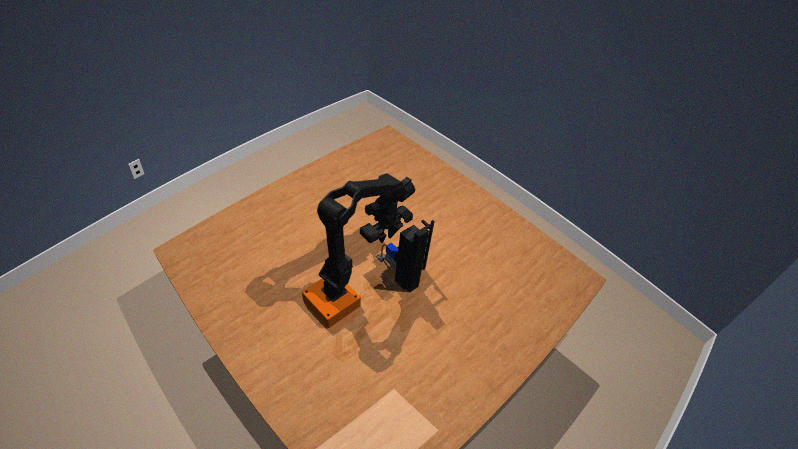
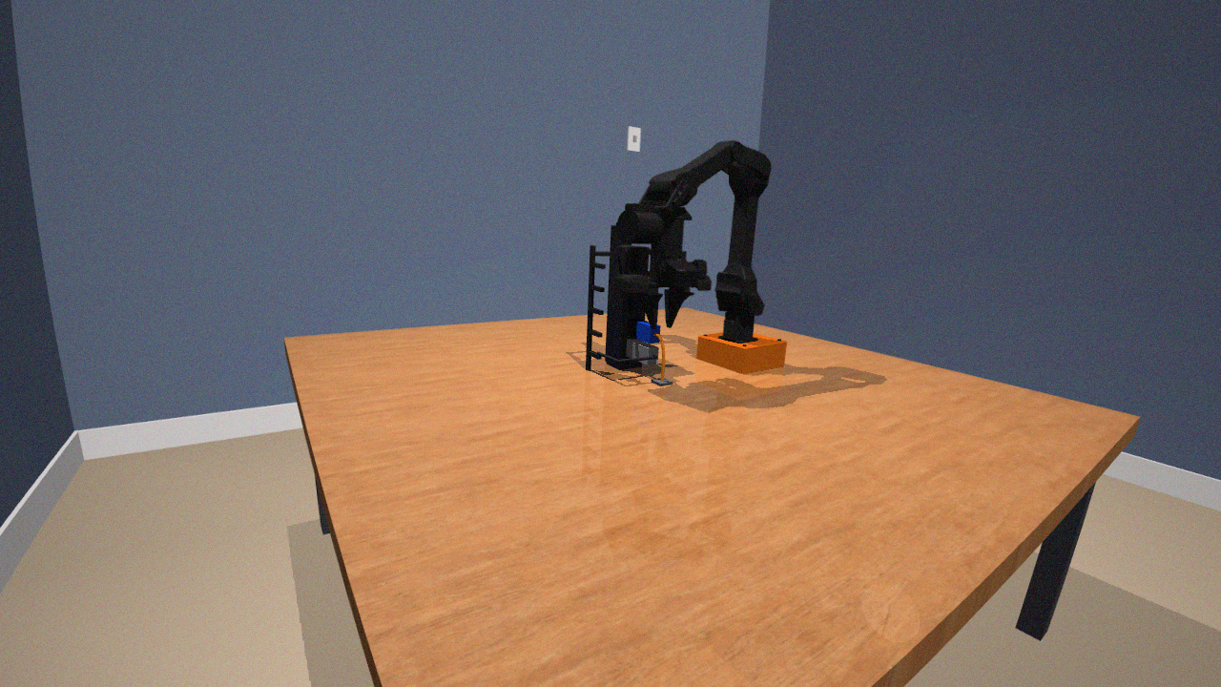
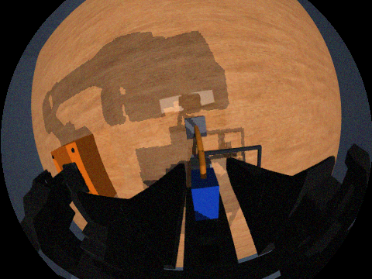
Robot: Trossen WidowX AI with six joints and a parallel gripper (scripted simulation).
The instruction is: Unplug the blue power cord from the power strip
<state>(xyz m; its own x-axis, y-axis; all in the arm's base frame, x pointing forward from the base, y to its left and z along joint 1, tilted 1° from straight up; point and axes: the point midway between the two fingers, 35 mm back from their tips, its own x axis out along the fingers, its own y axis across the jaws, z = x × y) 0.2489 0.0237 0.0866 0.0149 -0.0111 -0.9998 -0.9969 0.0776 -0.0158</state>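
The blue plug lies 60 mm to the right of my gripper tip and 10 mm below it. Round my gripper tip: grey pad 100 mm below, 10 mm to the left.
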